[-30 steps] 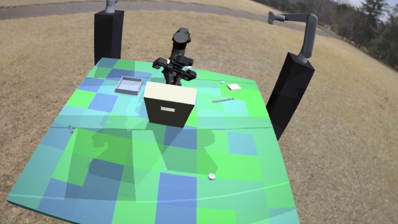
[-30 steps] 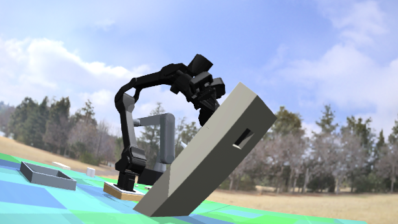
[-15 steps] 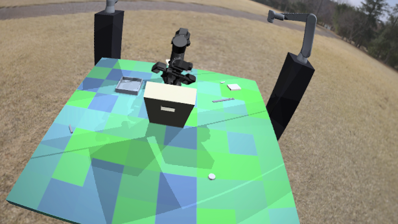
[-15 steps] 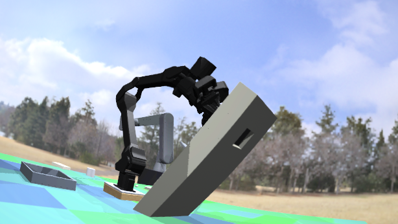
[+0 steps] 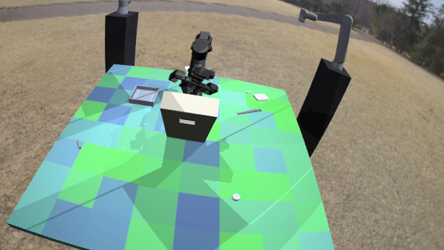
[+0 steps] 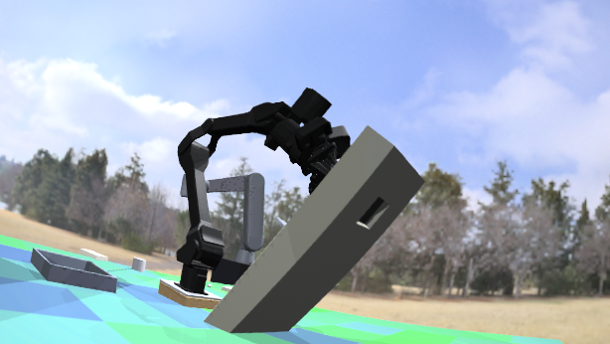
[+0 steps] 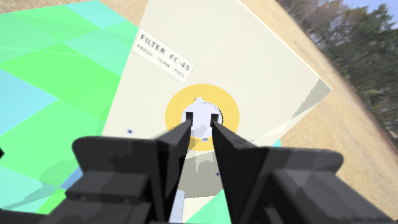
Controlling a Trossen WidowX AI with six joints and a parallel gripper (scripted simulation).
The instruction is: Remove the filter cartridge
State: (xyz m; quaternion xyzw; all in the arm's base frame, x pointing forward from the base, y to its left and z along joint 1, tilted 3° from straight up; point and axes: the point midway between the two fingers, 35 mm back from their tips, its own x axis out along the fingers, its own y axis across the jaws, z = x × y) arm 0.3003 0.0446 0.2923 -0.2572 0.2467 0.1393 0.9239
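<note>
My gripper tip is now 2 cm short of the filter cartridge and 1 cm above it. Also, from my gripper tip: tray 37 cm behind, 34 cm to the right, 28 cm below.
</note>
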